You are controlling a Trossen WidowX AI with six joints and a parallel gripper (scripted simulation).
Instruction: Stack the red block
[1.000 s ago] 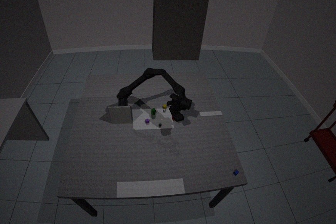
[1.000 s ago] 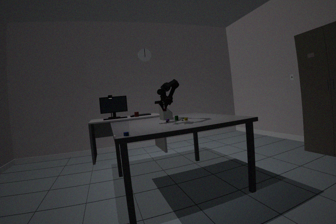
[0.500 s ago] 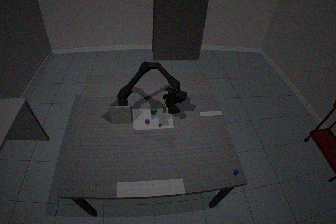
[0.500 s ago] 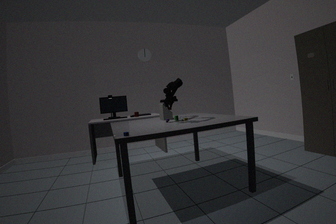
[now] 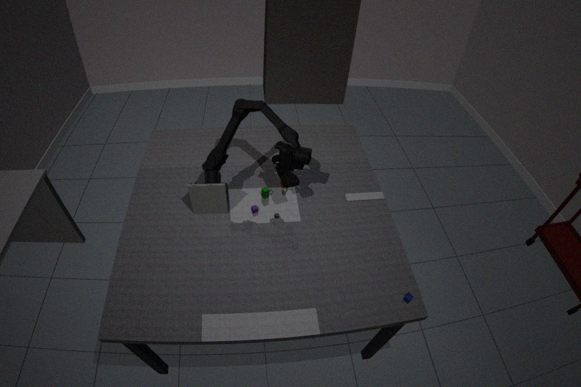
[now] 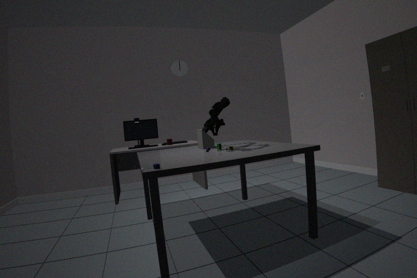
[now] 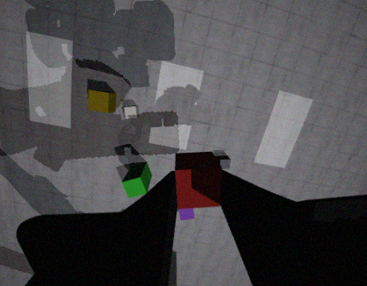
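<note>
The purple block is 140 mm behind my gripper tip, 10 mm to the right of it and 130 mm below it. Also, from my gripper tip: small dark block: 50 mm behind, 70 mm to the right, 130 mm below; yellow block: 40 mm ahead, 120 mm to the left, 130 mm below; red block: right at my gripper tip.
</note>
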